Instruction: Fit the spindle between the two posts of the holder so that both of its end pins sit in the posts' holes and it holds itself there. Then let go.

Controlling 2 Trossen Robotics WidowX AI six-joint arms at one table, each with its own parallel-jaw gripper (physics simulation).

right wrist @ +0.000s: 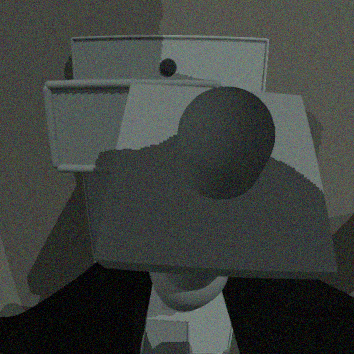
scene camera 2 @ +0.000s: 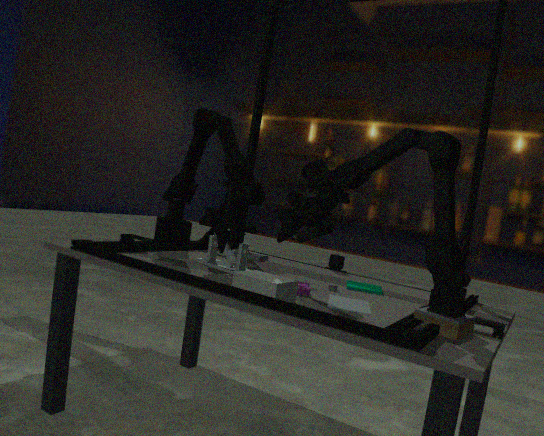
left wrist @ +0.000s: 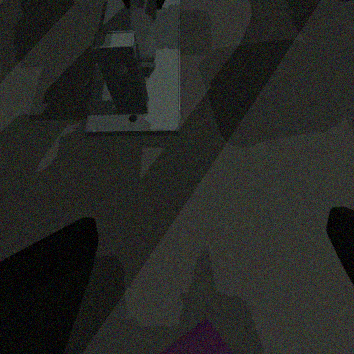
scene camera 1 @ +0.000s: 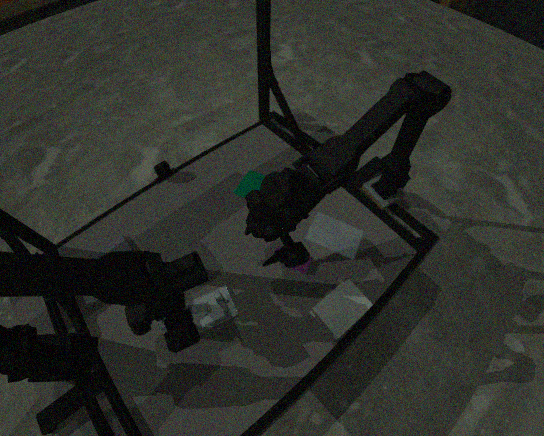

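Seen in the pictures: left gripper, fingertip midpoint: (scene camera 2: 288,241) (left wrist: 213,224) (scene camera 1: 254,249); right gripper, fingertip midpoint: (scene camera 2: 224,253) (left wrist: 144,5) (scene camera 1: 185,313); left arm's base at its link origin: (scene camera 2: 445,312) (scene camera 1: 384,188); right arm's base at its link origin: (scene camera 2: 174,219) (scene camera 1: 50,357).
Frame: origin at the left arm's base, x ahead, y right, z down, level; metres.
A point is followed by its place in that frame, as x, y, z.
Note:
The holder (scene camera 1: 216,300) {0.590, -0.063, -0.047} (scene camera 2: 240,257) {0.578, -0.069, -0.008} (left wrist: 165,102) (right wrist: 218,56) is a pale base plate with upright posts, at the left of the table. My right gripper (scene camera 1: 190,309) {0.674, -0.043, 0.000} (scene camera 2: 229,238) (right wrist: 187,316) is shut on the spindle (right wrist: 186,293) {0.681, -0.041, -0.037}, a pale cylinder, and holds it at the holder. In the right wrist view the spindle runs up behind a wide grey block, and a rounded end shows above it. I cannot tell whether its pins sit in the holes. My left gripper (scene camera 1: 285,257) (scene camera 2: 289,235) {0.462, -0.008, -0.075} (left wrist: 213,224) {0.462, -0.008, -0.075} is open and empty, above the table's middle.
A purple cube (scene camera 1: 305,266) {0.354, -0.076, 0.024} (scene camera 2: 303,289) {0.337, -0.074, 0.025} (left wrist: 200,338) {0.400, -0.010, 0.024} lies just under the left gripper. A green block (scene camera 1: 249,182) {0.350, 0.248, 0.030} (scene camera 2: 364,286) {0.332, 0.214, 0.030}, two flat white pieces (scene camera 1: 332,235) {0.231, -0.036, 0.034} (scene camera 1: 341,307) {0.347, -0.214, -0.010} and a small black cylinder (scene camera 1: 162,169) {0.583, 0.414, -0.007} (scene camera 2: 336,261) {0.575, 0.414, 0.006} also lie there. A black frame (scene camera 1: 263,65) {0.164, 0.487, -0.207} edges the table.

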